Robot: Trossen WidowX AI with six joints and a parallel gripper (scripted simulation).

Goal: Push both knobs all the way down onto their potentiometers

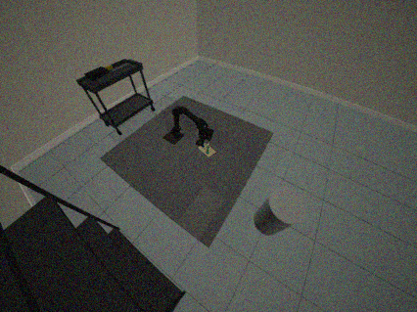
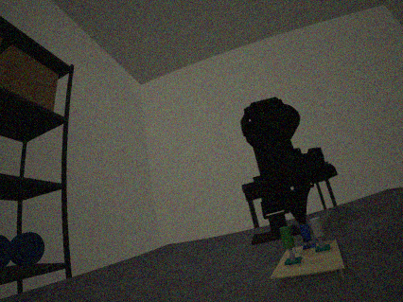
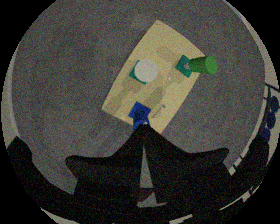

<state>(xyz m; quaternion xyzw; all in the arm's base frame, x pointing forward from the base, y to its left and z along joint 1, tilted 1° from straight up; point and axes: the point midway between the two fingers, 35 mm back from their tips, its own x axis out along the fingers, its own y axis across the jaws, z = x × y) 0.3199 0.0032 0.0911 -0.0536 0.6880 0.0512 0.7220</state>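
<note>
My gripper tip is now 1 cm above the blue knob. Round my gripper tip: green knob: 8 cm ahead, 5 cm to the right.
</note>
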